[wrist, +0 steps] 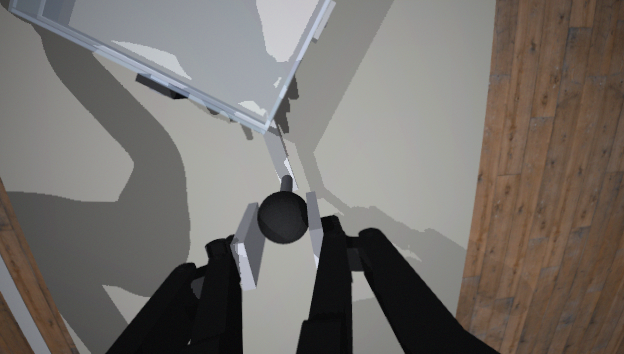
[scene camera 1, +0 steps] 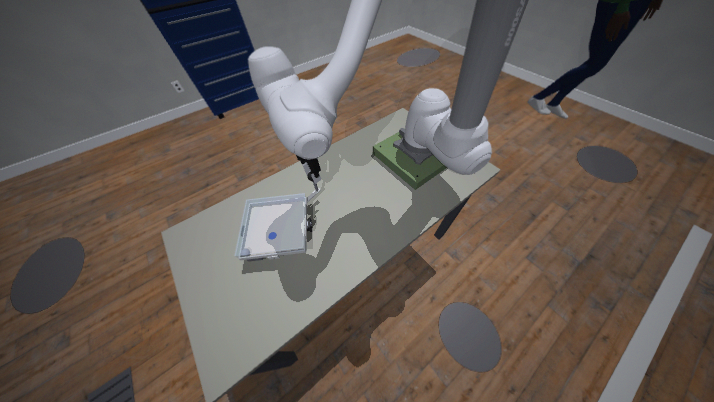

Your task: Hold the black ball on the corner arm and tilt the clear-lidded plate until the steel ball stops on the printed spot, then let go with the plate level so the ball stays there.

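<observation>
The clear-lidded plate (scene camera 1: 260,215) (wrist: 200,60) sits near the left part of the table, its corner arm (scene camera 1: 313,195) (wrist: 278,155) reaching out toward my gripper. The printed blue spot (scene camera 1: 272,235) is right of and below the plate's middle in the scene view. The steel ball (scene camera 1: 246,252) lies in the plate's lower left corner there, away from the spot; it does not show in the wrist view. My gripper (scene camera 1: 316,189) (wrist: 285,214) is shut on the black ball (wrist: 283,217) at the arm's end. Whether the plate is slightly tilted is hard to tell.
The plate is over a pale table (scene camera 1: 200,280). The robot's base stands on a green block (scene camera 1: 395,162) at the table's right end. A blue drawer cabinet (scene camera 1: 210,60) stands behind on the wooden floor, and a person's legs (scene camera 1: 590,65) show at the upper right.
</observation>
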